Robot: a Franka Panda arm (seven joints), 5 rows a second.
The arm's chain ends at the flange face. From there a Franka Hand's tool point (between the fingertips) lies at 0.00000 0.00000 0.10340 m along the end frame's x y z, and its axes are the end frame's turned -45 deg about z.
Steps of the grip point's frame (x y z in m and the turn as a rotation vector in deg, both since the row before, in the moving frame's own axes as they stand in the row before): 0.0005 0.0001 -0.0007 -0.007 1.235 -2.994; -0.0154 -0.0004 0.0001 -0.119 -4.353 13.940; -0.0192 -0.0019 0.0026 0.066 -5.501 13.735; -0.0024 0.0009 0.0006 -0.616 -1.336 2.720; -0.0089 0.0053 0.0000 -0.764 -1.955 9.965; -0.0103 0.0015 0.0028 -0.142 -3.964 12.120; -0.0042 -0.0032 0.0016 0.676 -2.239 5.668; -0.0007 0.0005 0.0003 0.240 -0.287 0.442; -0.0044 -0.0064 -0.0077 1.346 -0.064 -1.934; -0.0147 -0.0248 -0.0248 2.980 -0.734 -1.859; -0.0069 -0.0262 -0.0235 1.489 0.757 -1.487; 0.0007 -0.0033 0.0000 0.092 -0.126 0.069
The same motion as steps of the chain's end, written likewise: -0.0011 0.0013 -0.0007 0.868 0.878 -2.994; -0.0051 0.0056 0.0004 -3.162 -2.994 13.940; -0.0071 0.0062 0.0031 -3.843 -3.936 13.735; -0.0001 -0.0001 0.0006 -1.380 -0.509 2.720; -0.0007 0.0067 0.0001 -1.923 -0.842 9.965; -0.0008 0.0037 0.0030 -2.903 -2.703 12.120; -0.0014 -0.0011 0.0017 -1.105 -2.061 5.668; 0.0005 0.0008 0.0003 -0.033 -0.373 0.442; -0.0058 0.0002 -0.0077 0.907 -0.997 -1.934; -0.0231 -0.0044 -0.0247 1.588 -2.626 -1.859; -0.0224 -0.0108 -0.0235 1.588 -0.518 -1.487; -0.0016 -0.0029 0.0000 -0.024 -0.154 0.069
